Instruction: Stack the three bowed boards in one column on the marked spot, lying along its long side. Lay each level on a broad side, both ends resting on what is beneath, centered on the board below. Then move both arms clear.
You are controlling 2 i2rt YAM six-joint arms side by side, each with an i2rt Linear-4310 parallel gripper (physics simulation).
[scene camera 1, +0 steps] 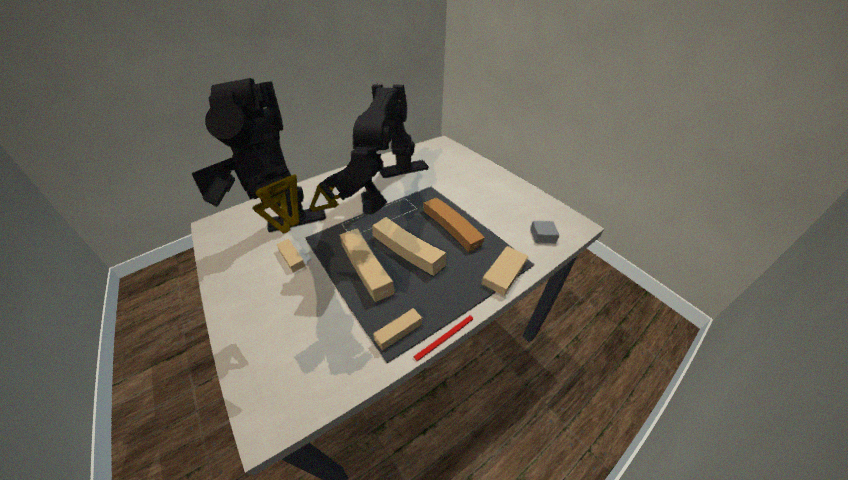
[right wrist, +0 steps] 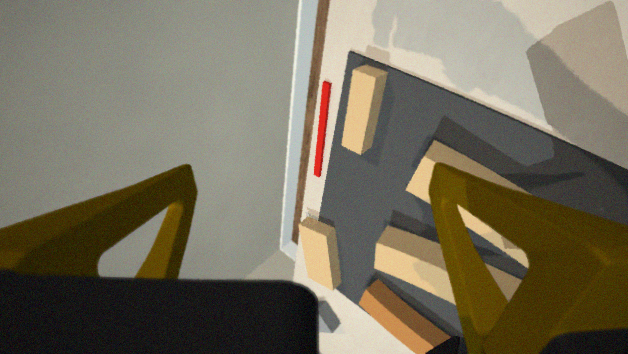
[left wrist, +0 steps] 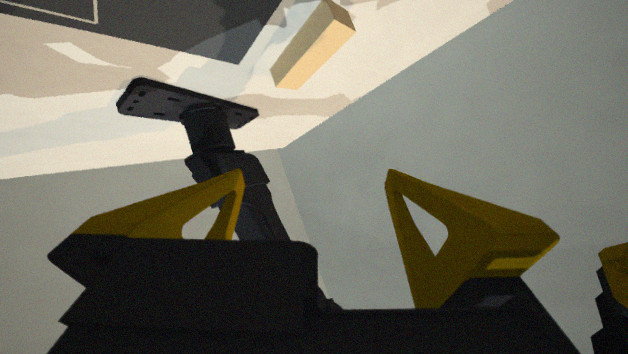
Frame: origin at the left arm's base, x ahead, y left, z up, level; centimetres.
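Seen in the pictures: left gripper, fingertip midpoint: (scene camera 1: 319,204) (left wrist: 314,176); right gripper, fingertip midpoint: (scene camera 1: 291,229) (right wrist: 312,177); left arm's base, origin of the base link: (scene camera 1: 403,169); right arm's base, origin of the base link: (left wrist: 201,108).
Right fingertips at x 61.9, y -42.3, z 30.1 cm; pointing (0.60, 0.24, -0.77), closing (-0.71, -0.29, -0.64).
Note:
Pixels of each thing's middle, then the offset from my right fingertips to it. Level surfaces: height alone.
- dark mat, its level: dz -29.5 cm
- red rod, body centre: (right wrist: 321,133) (scene camera 1: 445,337) dz -29.8, dx +14.4, dy +25.2 cm
- grey block, body centre: (right wrist: 320,316) (scene camera 1: 544,231) dz -28.3, dx -5.9, dy +70.3 cm
Three bowed boards lie apart on the dark mat (scene camera 1: 455,282) (right wrist: 345,195): a pale one (scene camera 1: 367,267) (right wrist: 422,175) at the left, a pale one (scene camera 1: 408,245) (right wrist: 415,256) in the middle, and an orange-brown one (scene camera 1: 453,223) (right wrist: 400,317) at the right. The marked spot, a thin light outline (scene camera 1: 414,207) (left wrist: 96,14), lies at the mat's back edge with no board on it. My left gripper (scene camera 1: 324,205) (left wrist: 314,176) is open and empty above the table's back part. My right gripper (scene camera 1: 271,218) (right wrist: 312,177) is open and empty, raised behind and left of the mat.
Pale blocks lie left of the mat (scene camera 1: 289,255) (left wrist: 312,50), near its front corner (scene camera 1: 398,328) (right wrist: 362,110) and at its right corner (scene camera 1: 505,270) (right wrist: 320,255). A red rod (scene camera 1: 443,337) (right wrist: 322,130) lies along the front; a grey block (scene camera 1: 544,231) (right wrist: 328,316) lies right.

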